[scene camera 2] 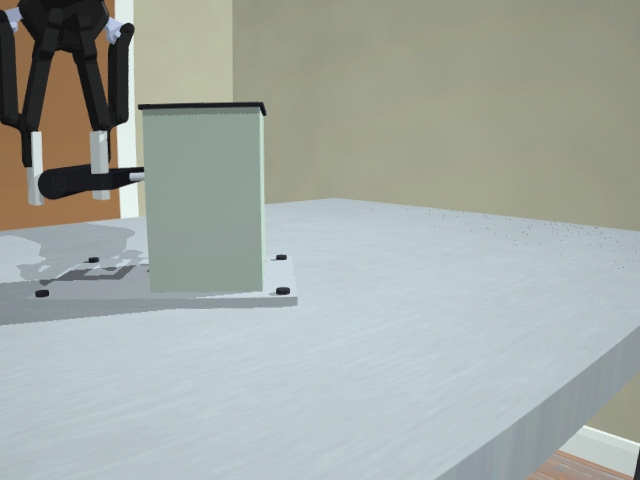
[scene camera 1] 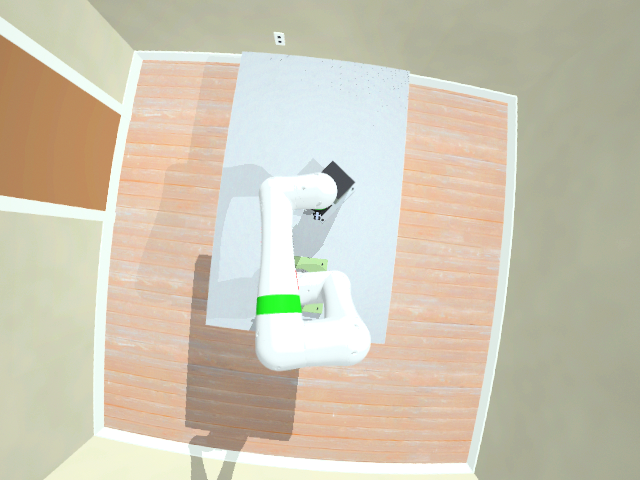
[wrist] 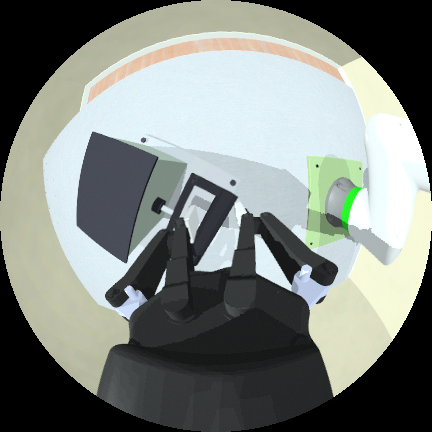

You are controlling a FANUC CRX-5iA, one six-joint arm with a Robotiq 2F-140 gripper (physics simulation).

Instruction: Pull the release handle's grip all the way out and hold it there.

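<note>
The release handle is a black rectangular loop grip (scene camera 2: 62, 183) (wrist: 214, 225) on a light rod (scene camera 2: 136, 176) (wrist: 166, 209) from the side of a grey-green housing (scene camera 2: 206, 196) with a dark lid (scene camera 1: 338, 178) (wrist: 115, 195). Some rod shows between the housing and grip. My gripper (scene camera 2: 67, 191) (wrist: 215, 209) points down, straddling the grip's outer bar: one pale pad is inside the loop, the other outside, close against the bar. A gap shows on the inner side, so the gripper is open around the bar. The arm hides the fingertips in scene camera 1.
The housing stands on a bolted base plate (scene camera 2: 279, 279) (wrist: 212, 175) on the pale table (scene camera 1: 320, 113) (scene camera 2: 361, 351). The white arm (scene camera 1: 276, 232) reaches over the table from its green mounting plate (scene camera 1: 312, 263) (wrist: 316, 200). The housing is close beside the inner finger.
</note>
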